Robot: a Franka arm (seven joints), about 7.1 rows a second.
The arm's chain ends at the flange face. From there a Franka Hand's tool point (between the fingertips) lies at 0.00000 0.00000 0.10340 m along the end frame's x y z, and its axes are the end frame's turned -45 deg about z.
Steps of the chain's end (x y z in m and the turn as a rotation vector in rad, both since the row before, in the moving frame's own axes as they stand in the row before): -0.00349 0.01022 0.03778 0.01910 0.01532 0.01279; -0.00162 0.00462 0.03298 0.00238 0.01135 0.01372; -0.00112 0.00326 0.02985 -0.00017 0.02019 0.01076; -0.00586 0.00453 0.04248 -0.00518 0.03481 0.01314; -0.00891 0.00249 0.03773 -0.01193 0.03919 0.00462; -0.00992 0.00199 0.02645 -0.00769 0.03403 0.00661
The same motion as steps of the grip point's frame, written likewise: -0.00718 0.00450 0.03775 0.00267 0.02434 0.01279; -0.00341 0.00278 0.03297 -0.00634 0.00971 0.01372; -0.00164 0.00301 0.02983 -0.01440 0.01416 0.01076; -0.00520 0.00200 0.04242 -0.02828 0.02095 0.01314; -0.00608 -0.00080 0.03764 -0.03615 0.01928 0.00462; -0.00651 -0.00255 0.02639 -0.02950 0.01863 0.00661
